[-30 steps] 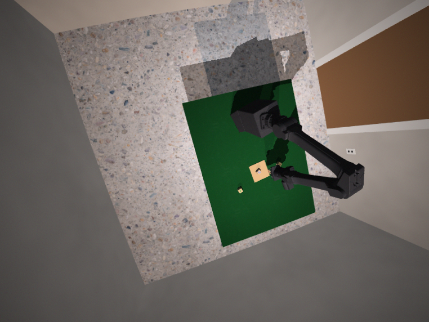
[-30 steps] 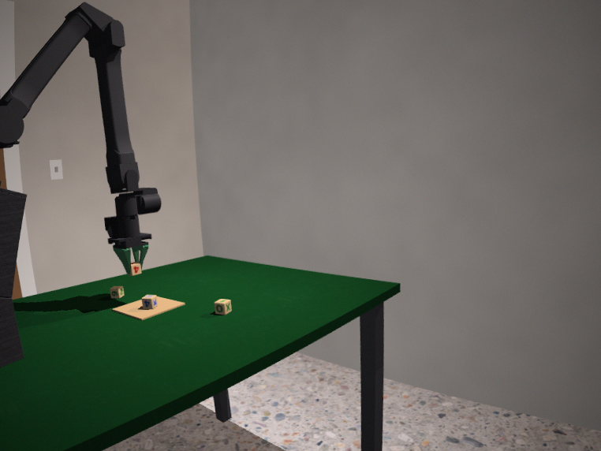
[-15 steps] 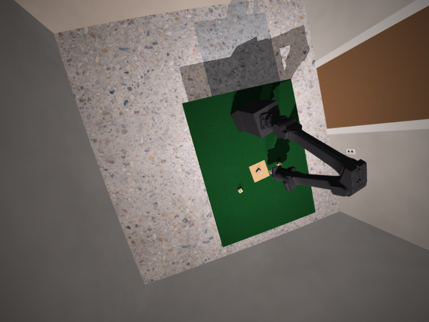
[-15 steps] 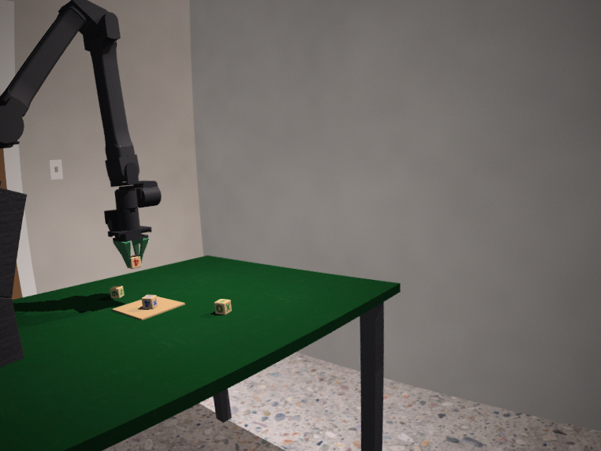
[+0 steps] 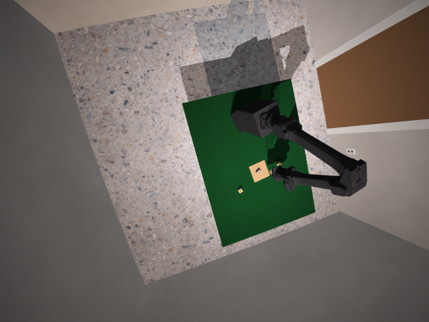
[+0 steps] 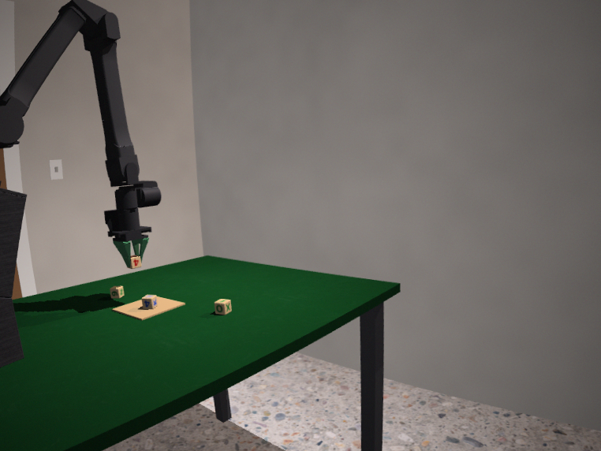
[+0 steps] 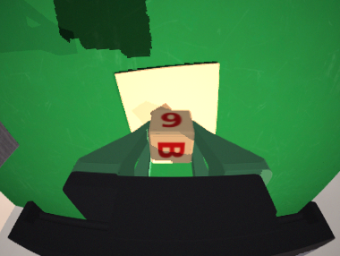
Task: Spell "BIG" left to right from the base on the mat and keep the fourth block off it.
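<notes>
The B block is right at my hand. Round my hand: I block: 120 mm to the left, 100 mm below, 10 mm behind; tan mat: 110 mm below, 50 mm to the right.
</notes>
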